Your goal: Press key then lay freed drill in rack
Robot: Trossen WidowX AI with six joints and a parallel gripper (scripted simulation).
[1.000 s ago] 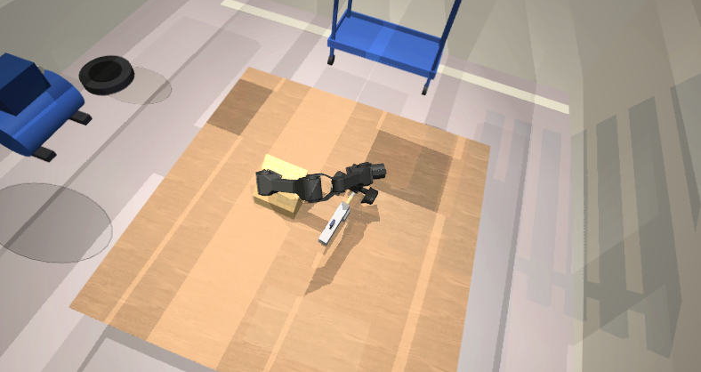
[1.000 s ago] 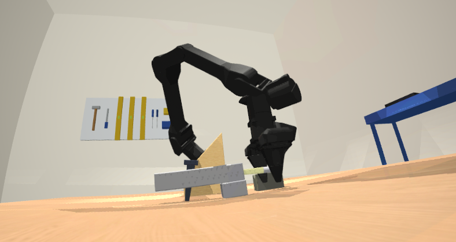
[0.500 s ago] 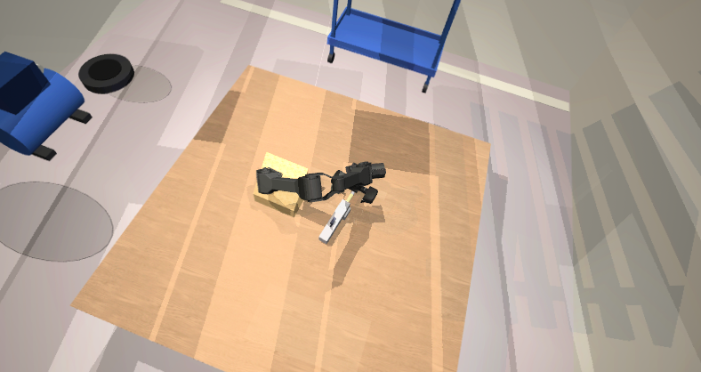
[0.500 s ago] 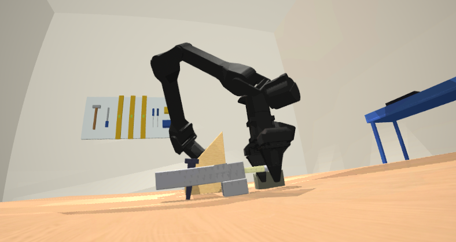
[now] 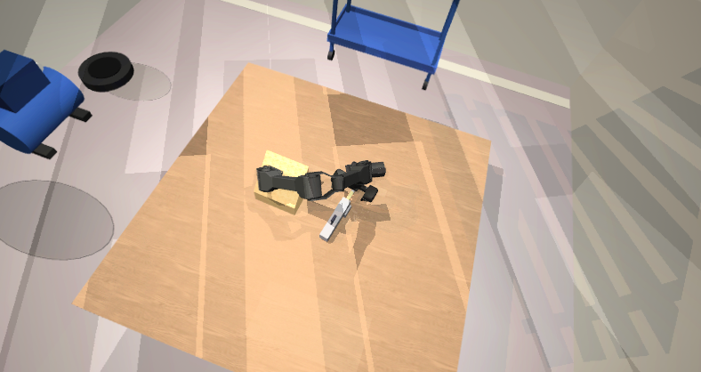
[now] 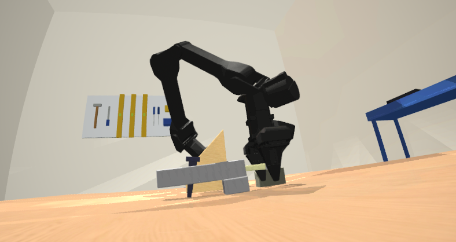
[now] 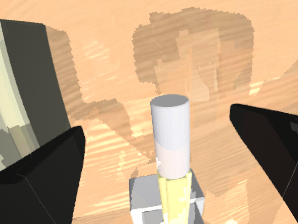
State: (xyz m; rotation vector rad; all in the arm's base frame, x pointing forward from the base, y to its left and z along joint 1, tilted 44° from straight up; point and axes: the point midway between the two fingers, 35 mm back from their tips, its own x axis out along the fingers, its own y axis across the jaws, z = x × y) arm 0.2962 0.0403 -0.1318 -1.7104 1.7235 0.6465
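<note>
Right now my gripper tip is 7 cm past the olive-green block and 3 cm to the right of it. The rest, counted from my gripper tip: dark blue key (2 cm behind, 16 cm to the right, 4 cm above).
</note>
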